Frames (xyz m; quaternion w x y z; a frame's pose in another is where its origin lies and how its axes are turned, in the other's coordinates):
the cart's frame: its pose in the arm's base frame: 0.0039 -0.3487 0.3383 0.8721 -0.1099 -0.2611 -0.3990
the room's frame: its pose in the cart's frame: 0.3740 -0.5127 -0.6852 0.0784 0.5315 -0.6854 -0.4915
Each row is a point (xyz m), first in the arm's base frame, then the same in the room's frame.
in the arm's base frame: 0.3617 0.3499 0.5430
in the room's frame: -1.2029 1.0357 0.5517
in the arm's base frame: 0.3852 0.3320 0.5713
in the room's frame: -1.2281 1.0156 0.5265
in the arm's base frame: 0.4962 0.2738 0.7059
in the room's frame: -1.3589 0.9390 0.4223
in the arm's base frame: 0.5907 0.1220 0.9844
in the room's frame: -1.5237 0.8496 0.1496
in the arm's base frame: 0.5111 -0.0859 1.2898
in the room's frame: -1.5613 0.8459 -0.2265
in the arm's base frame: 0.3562 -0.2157 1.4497
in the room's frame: -1.4945 0.9054 -0.4681
